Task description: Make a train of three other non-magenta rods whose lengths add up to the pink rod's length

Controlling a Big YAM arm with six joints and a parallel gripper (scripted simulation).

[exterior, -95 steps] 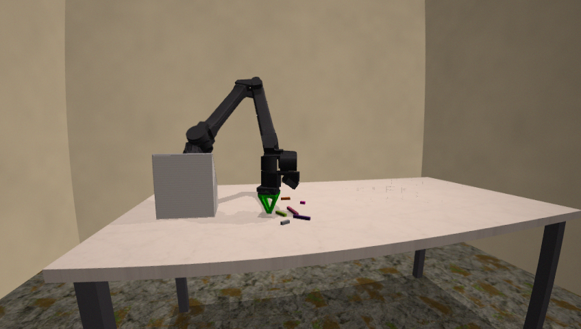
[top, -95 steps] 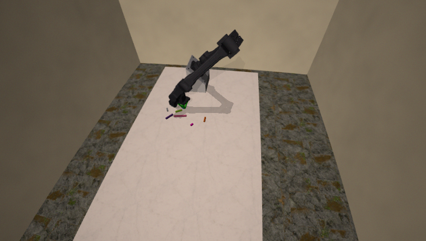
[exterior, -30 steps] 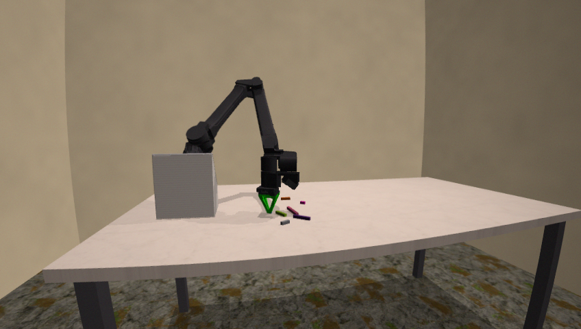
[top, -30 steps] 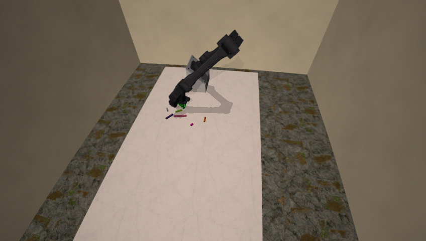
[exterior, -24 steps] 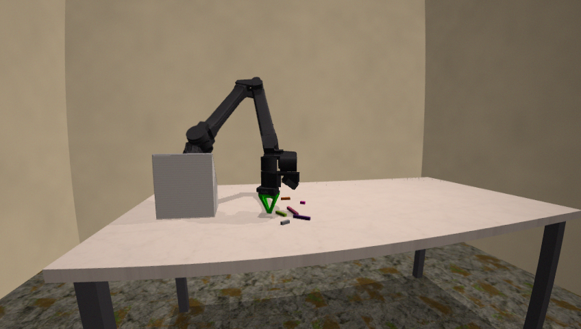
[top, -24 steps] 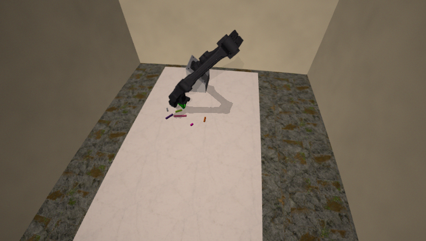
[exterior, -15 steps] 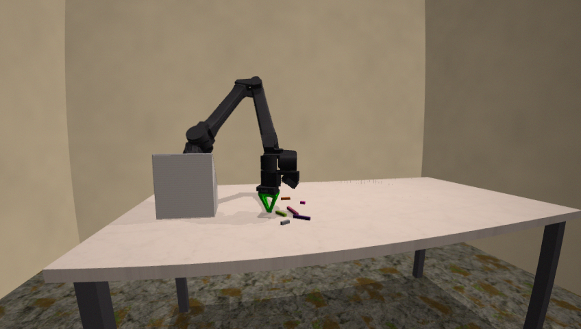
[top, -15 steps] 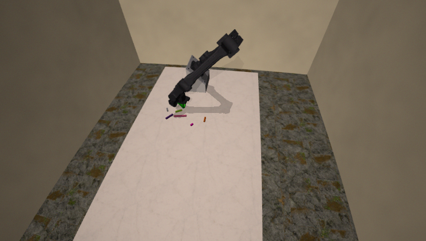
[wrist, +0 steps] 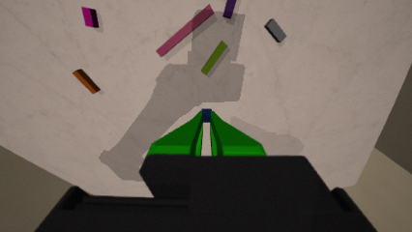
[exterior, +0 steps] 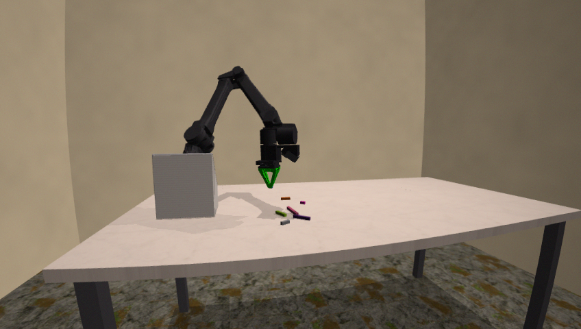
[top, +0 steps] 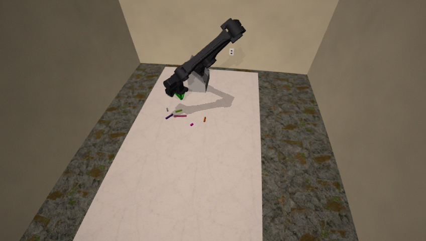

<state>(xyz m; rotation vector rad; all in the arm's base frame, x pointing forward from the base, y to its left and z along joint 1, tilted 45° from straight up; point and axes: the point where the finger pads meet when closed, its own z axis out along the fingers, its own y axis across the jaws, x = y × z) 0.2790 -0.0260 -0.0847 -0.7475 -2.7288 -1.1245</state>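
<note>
Now: the orange rod 10 cm ahead of my hand, 17 cm to the left of it and 10 cm below it. The rest, counted from my hand: pink rod 8 cm ahead, 1 cm to the right, 10 cm below; blue rod right at my hand; lime rod 3 cm ahead, 3 cm to the right, 10 cm below.
</note>
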